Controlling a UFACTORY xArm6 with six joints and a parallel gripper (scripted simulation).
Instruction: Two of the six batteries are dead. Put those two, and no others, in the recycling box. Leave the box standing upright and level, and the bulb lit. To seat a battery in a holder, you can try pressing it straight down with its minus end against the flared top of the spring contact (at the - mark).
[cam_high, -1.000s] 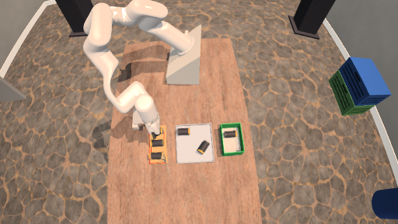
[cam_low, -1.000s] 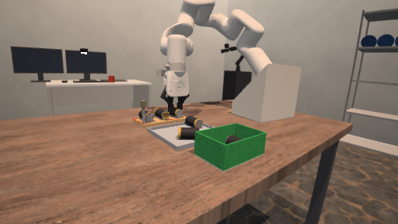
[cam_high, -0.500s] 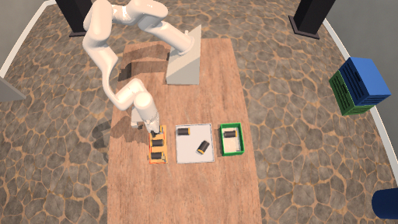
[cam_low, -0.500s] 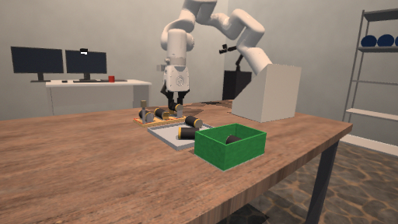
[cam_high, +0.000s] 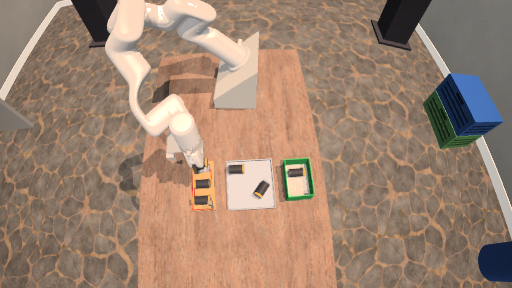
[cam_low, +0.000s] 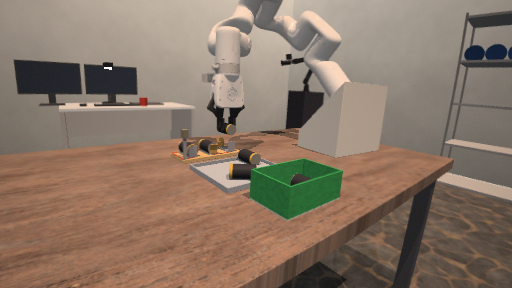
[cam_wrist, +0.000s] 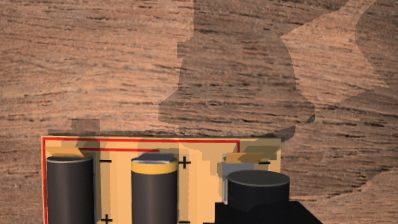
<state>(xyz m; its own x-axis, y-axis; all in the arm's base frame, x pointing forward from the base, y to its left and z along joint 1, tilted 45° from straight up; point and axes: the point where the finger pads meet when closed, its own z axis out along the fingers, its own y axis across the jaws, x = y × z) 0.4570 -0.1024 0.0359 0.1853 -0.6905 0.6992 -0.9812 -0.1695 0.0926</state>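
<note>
Right now the green recycling box is 370 mm to the left of my hand, 80 mm below it and 10 mm ahead of it. Also, from my hand: grey tray: 190 mm to the left, 90 mm below, 40 mm ahead.
</note>
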